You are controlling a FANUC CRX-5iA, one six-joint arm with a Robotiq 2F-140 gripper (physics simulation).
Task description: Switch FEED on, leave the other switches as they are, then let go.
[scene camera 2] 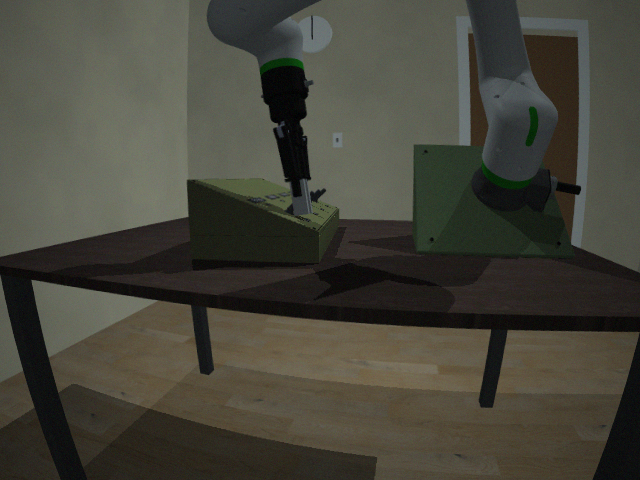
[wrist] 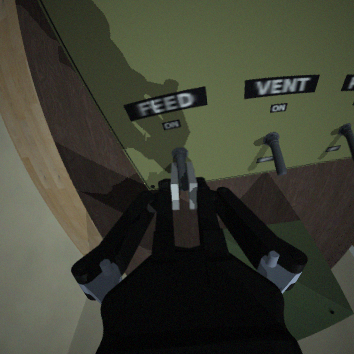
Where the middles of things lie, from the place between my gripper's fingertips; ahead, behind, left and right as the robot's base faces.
Labels:
Now: hand 14 cm short of the olive switch box (scene camera 2: 229,219), 16 cm to the left of it and 1 cm above it.

